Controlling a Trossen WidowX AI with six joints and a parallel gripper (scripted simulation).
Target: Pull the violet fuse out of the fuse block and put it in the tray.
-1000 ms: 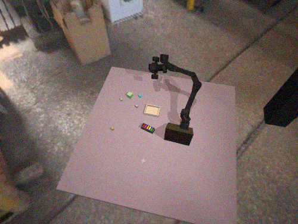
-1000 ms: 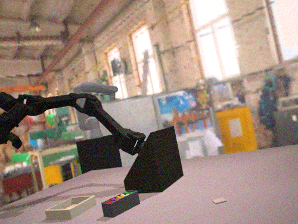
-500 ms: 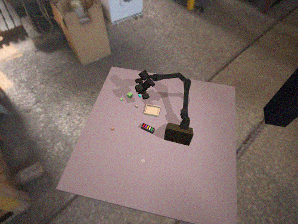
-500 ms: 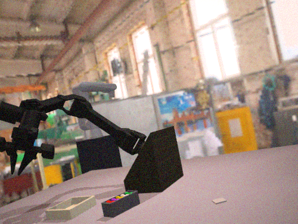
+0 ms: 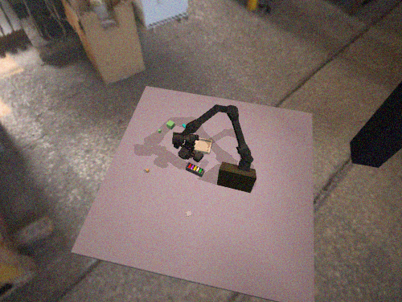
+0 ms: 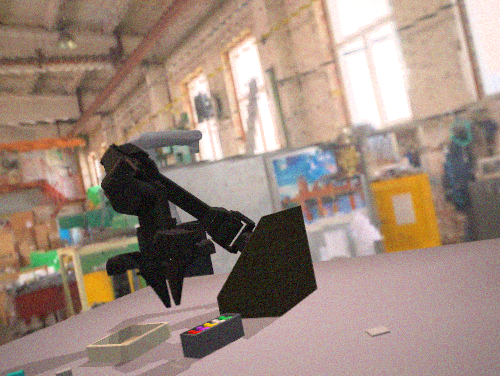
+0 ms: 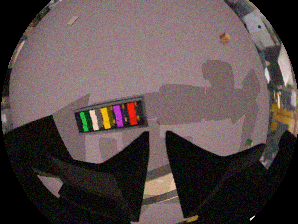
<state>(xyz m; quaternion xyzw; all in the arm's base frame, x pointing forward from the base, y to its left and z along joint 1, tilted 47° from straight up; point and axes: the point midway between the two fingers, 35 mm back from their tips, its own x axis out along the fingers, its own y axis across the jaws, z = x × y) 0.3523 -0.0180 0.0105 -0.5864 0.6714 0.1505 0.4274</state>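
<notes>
My gripper tip is 70 mm above the violet fuse, 40 mm past it and 30 mm to the right of it. Round my gripper tip: beige tray 160 mm to the right, 90 mm below, 60 mm behind; grey bit 180 mm to the right, 100 mm ahead, 80 mm below; teal bit 310 mm to the right, 100 mm ahead, 80 mm below.
</notes>
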